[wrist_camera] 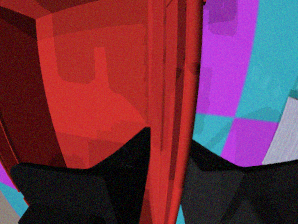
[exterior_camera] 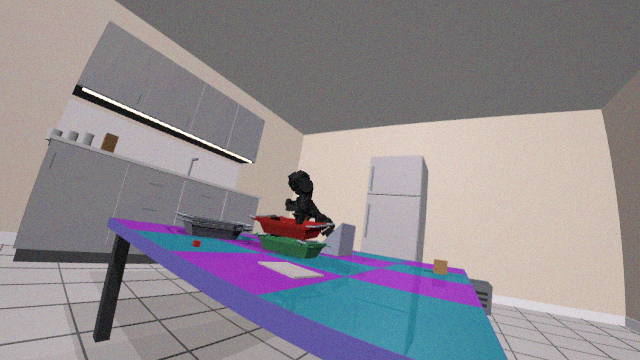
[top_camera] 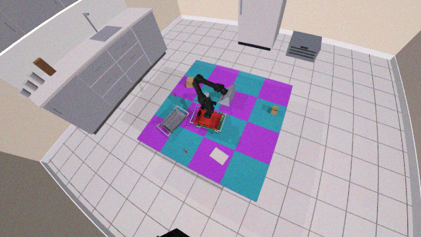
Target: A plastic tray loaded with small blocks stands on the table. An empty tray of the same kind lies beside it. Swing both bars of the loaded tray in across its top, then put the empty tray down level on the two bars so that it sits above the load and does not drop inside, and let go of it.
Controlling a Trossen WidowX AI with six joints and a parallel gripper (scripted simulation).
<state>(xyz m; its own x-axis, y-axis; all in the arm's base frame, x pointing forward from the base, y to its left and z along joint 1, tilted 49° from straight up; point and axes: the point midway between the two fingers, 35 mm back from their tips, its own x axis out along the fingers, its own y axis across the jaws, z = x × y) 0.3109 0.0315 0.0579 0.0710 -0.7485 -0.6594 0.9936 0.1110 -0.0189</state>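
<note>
Now: the red tray 70 mm ahead of my gripper tip, 10 mm to the left of it and 20 mm above it. Also, from my gripper tip: white flat plate 320 mm ahead, 230 mm to the left, 90 mm below.
</note>
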